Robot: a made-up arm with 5 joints.
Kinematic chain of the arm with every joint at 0, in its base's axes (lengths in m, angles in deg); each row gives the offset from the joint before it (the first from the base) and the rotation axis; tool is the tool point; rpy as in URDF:
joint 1: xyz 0 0 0.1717 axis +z
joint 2: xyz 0 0 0 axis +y
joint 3: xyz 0.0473 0 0.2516 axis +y
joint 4: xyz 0.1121 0 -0.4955 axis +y
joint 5: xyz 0.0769 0 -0.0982 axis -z
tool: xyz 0 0 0 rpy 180 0 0
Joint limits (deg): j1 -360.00..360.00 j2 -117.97..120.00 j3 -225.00..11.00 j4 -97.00..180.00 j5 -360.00..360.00
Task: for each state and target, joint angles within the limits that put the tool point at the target. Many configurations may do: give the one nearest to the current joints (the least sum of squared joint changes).
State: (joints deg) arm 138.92 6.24 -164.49 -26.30 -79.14
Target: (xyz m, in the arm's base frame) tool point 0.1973 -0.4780 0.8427
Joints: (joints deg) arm 112.43 -30.17 -174.66 -14.56 -79.14
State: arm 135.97 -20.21 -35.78 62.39 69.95
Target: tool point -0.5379 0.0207 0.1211
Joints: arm 177.80 -10.15 -43.44 57.09 69.95
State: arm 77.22 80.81 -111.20 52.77 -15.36
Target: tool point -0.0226 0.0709 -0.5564
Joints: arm 107.68 109.24 -88.63 56.20 -15.36
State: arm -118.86 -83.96 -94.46 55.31 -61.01
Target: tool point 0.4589 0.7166 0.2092
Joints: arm -122.63 -117.97 -134.85 57.56 -61.01
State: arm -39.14 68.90 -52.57 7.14 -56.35
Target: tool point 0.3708 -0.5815 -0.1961
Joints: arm -57.48 62.51 -91.11 5.72 -56.35
